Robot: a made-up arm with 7 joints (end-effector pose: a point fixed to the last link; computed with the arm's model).
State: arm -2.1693 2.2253 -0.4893 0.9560 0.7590 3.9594 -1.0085
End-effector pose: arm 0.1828 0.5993 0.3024 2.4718 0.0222 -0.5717
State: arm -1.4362 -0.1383 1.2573 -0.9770 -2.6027 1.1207 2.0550
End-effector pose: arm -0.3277 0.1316 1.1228 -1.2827 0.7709 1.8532
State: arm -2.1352 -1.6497 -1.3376 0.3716 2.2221 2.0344 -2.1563
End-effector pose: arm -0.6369 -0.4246 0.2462 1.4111 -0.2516 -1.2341
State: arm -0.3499 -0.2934 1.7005 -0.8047 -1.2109 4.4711 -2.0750
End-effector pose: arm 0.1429 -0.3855 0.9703 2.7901 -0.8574 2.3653
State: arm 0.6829 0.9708 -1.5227 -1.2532 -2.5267 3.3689 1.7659
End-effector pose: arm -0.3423 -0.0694 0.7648 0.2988 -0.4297 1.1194
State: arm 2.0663 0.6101 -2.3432 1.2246 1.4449 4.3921 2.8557
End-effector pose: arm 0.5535 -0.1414 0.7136 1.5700 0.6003 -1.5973
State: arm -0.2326 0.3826 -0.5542 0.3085 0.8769 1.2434 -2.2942
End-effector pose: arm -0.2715 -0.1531 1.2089 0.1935 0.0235 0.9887
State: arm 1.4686 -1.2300 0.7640 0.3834 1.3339 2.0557 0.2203
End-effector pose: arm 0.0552 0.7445 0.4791 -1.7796 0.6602 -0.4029
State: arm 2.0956 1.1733 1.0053 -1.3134 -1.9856 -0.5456 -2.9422
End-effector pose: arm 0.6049 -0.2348 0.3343 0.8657 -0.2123 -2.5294
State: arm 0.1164 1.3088 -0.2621 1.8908 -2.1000 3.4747 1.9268
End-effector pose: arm -0.3764 -0.1074 0.8305 2.1449 -0.9496 2.4768
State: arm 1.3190 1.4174 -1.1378 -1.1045 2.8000 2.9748 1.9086
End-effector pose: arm -0.2881 -0.5400 0.5504 -1.6483 -0.9285 -2.9376
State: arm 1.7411 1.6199 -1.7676 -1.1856 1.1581 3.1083 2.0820
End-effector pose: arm 0.0078 -0.6197 0.4153 2.6875 0.3515 -1.6294
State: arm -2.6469 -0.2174 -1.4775 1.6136 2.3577 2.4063 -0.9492
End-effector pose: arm -0.3312 0.2464 0.7130 -2.1048 -0.5229 0.0944
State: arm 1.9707 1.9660 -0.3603 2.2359 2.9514 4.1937 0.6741
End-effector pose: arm 0.1942 -0.4037 0.5870 2.7908 -0.0121 -1.9211
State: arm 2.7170 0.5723 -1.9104 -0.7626 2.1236 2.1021 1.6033
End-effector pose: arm 0.3205 -0.1566 1.0776 0.7753 -0.7323 1.0784
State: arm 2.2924 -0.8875 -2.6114 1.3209 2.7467 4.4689 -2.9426
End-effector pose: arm 0.0625 0.5268 0.9170 2.5765 -0.0472 -1.1095
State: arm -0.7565 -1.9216 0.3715 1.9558 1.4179 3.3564 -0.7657
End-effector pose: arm 0.1910 -0.1008 0.1223 1.8576 -0.1404 -0.6623
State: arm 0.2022 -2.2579 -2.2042 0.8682 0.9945 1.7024 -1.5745
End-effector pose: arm 0.7152 -0.1322 0.1575 2.0091 1.4590 1.6761
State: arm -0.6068 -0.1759 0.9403 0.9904 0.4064 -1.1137 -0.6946
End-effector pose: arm 0.4155 0.0259 0.9289 -2.4045 0.0592 1.4002
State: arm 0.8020 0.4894 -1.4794 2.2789 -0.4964 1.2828 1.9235
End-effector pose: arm 0.2860 -0.4088 0.7076 -2.4865 0.3029 -2.2174
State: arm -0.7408 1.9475 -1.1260 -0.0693 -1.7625 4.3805 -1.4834
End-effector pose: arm -0.4788 0.4783 0.0717 -0.8342 -0.1439 -2.4107
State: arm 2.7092 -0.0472 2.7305 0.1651 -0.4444 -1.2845 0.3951
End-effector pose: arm 0.0257 -0.0489 1.2166 -3.1093 -0.1687 -1.6791
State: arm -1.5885 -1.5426 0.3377 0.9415 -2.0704 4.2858 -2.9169
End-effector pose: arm 0.0023 -0.7502 0.2634 -0.7055 0.4522 0.2665
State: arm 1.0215 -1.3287 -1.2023 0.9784 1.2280 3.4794 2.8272
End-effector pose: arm 0.5593 0.3026 0.3886 0.1206 -0.1503 -0.2190
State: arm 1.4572 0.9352 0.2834 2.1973 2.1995 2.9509 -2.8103
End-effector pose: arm -0.0760 -0.0988 0.6714 1.9709 -0.6592 1.7475
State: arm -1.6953 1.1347 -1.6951 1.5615 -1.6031 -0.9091 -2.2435
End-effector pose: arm -0.4225 0.6123 0.5790 -2.0509 -0.1233 -1.3726
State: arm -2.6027 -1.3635 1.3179 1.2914 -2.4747 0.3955 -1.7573
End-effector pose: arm -0.3269 -0.6489 0.5710 -2.7192 1.0957 1.0312
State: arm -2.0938 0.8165 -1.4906 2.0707 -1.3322 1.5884 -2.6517
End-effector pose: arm -0.3201 0.3899 0.8020 3.0786 1.3052 -0.1534
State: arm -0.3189 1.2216 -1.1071 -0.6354 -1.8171 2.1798 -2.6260
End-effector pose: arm -0.4984 0.3753 0.6768 0.8601 0.5295 -3.0831
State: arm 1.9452 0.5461 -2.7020 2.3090 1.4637 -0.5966 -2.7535
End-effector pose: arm 0.3683 -0.1054 0.3903 0.0938 -0.8295 -2.1449
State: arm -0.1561 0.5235 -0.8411 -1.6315 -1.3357 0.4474 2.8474
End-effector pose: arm -0.3008 0.3253 0.5646 1.8924 -0.0005 -1.4570
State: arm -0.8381 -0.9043 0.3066 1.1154 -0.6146 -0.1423 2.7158
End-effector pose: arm 0.5426 -0.5800 0.5227 -3.0489 -0.6476 3.0485
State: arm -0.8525 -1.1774 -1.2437 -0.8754 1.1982 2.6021 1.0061
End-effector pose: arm 0.4268 -0.4075 0.7309 0.2460 -0.3545 -2.3076
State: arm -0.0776 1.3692 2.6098 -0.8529 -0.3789 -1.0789 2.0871
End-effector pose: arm -0.6835 -0.0898 0.7816 -2.5923 -0.4514 0.3887
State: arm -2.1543 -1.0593 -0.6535 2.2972 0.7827 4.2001 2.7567
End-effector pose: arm -0.2514 -0.1271 0.3494 -0.4831 -0.0314 2.4583
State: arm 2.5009 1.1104 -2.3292 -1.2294 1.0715 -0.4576 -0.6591
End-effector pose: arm 0.3165 -0.3989 0.9669 1.0444 -0.9768 2.7957
